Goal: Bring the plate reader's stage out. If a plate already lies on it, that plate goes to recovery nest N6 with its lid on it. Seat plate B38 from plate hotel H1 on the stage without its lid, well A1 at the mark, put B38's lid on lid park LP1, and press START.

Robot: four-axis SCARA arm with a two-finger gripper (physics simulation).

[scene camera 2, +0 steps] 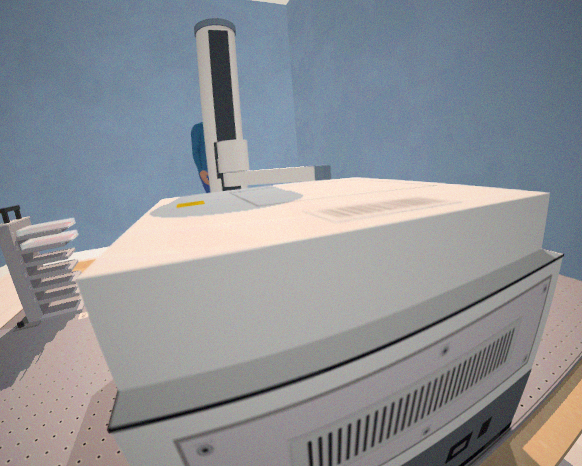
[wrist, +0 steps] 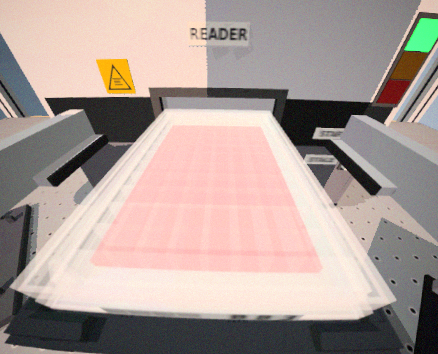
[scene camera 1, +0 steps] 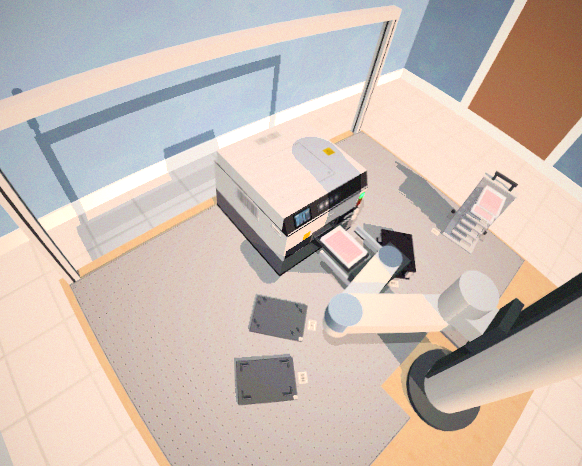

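Where they show: gripper, fingertip midpoint: (wrist: 215, 127) (scene camera 1: 339, 239); arm's base, origin of the base link: (scene camera 1: 443, 389).
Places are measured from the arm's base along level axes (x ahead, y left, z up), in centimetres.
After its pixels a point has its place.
The reader's stage (wrist: 200, 336) @[y -2.4, x 46.0, z 14.2 cm] is out, with a pink-filled plate (scene camera 1: 344, 246) @[y -2.0, x 52.3, z 15.8 cm] (wrist: 215, 200) @[y -2.7, x 49.2, z 15.8 cm] on it. A clear lid seems to cover the plate; the mark on its near edge is too blurred to read. My gripper (scene camera 1: 351, 251) (wrist: 215, 127) @[y -2.6, x 55.1, z 16.0 cm] is open, its fingers on either side of the plate and apart from it. The plate reader (scene camera 1: 270, 175) @[y 7.4, x 79.1, z 29.7 cm] (scene camera 2: 320, 300) @[y -10.6, x 97.1, z 26.5 cm] shows a green light. Plate hotel H1 (scene camera 2: 22, 285) @[y -62.2, x 37.4, z 12.0 cm] stands at the far right of scene camera 1, with plates (scene camera 1: 490, 200) (scene camera 2: 48, 240) in its top levels. I cannot tell which is B38. Blurred labels (wrist: 320, 159) @[y -14.5, x 61.3, z 9.8 cm] sit beside the reader's opening.
Two dark flat holders (scene camera 1: 278, 317) @[y 24.8, x 50.6, z 2.3 cm] (scene camera 1: 266, 380) @[y 39.7, x 38.1, z 2.5 cm] lie left of the arm; their tags are unreadable. Another black holder (scene camera 1: 404, 242) @[y -27.7, x 42.3, z 7.3 cm] lies partly under the arm (scene camera 1: 390, 312) @[y 13.8, x 28.1, z 32.1 cm]. The arm's column (scene camera 1: 500, 365) @[y 6.8, x 3.2, z 36.7 cm] (scene camera 2: 220, 90) @[y -0.8, x 7.7, z 62.3 cm] stands at the bench edge. A person (scene camera 2: 198, 147) is partly hidden behind it.
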